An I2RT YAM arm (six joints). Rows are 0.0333 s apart.
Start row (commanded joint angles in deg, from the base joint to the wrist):
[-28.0, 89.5, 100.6, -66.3, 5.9, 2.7]
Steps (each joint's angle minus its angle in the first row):
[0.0, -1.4, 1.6, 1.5, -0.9, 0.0]
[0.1, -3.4, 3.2, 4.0, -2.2, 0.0]
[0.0, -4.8, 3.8, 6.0, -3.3, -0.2]
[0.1, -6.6, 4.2, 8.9, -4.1, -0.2]
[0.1, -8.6, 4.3, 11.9, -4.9, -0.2]
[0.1, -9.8, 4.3, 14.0, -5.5, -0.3]
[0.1, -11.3, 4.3, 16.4, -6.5, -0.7]
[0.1, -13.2, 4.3, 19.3, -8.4, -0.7]
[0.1, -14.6, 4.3, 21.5, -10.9, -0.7]
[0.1, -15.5, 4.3, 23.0, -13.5, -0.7]
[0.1, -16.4, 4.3, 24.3, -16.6, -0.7]
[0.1, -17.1, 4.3, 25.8, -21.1, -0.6]
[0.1, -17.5, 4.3, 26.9, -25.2, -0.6]
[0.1, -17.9, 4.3, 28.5, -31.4, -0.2]
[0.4, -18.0, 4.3, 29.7, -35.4, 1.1]
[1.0, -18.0, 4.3, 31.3, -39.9, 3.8]
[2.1, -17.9, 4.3, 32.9, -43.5, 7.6]
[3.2, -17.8, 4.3, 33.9, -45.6, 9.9]
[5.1, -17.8, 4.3, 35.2, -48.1, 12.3]
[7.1, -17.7, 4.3, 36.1, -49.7, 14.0]
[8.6, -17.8, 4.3, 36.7, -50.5, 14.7]
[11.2, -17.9, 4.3, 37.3, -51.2, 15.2]
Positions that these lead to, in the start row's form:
[-28.0, 88.1, 102.2, -64.8, 5.0, 2.7]
[-27.9, 86.1, 103.8, -62.3, 3.7, 2.7]
[-28.0, 84.7, 104.4, -60.3, 2.6, 2.5]
[-27.9, 82.9, 104.8, -57.4, 1.8, 2.5]
[-27.9, 80.9, 104.9, -54.4, 1.0, 2.5]
[-27.9, 79.7, 104.9, -52.3, 0.4, 2.4]
[-27.9, 78.2, 104.9, -49.9, -0.6, 2.0]
[-27.9, 76.3, 104.9, -47.0, -2.5, 2.0]
[-27.9, 74.9, 104.9, -44.8, -5.0, 2.0]
[-27.9, 74.0, 104.9, -43.3, -7.6, 2.0]
[-27.9, 73.1, 104.9, -42.0, -10.7, 2.0]
[-27.9, 72.4, 104.9, -40.5, -15.2, 2.1]
[-27.9, 72.0, 104.9, -39.4, -19.3, 2.1]
[-27.9, 71.6, 104.9, -37.8, -25.5, 2.5]
[-27.6, 71.5, 104.9, -36.6, -29.5, 3.8]
[-27.0, 71.5, 104.9, -35.0, -34.0, 6.5]
[-25.9, 71.6, 104.9, -33.4, -37.6, 10.3]
[-24.8, 71.7, 104.9, -32.4, -39.7, 12.6]
[-22.9, 71.7, 104.9, -31.1, -42.2, 15.0]
[-20.9, 71.8, 104.9, -30.2, -43.8, 16.7]
[-19.4, 71.7, 104.9, -29.6, -44.6, 17.4]
[-16.8, 71.6, 104.9, -29.0, -45.3, 17.9]

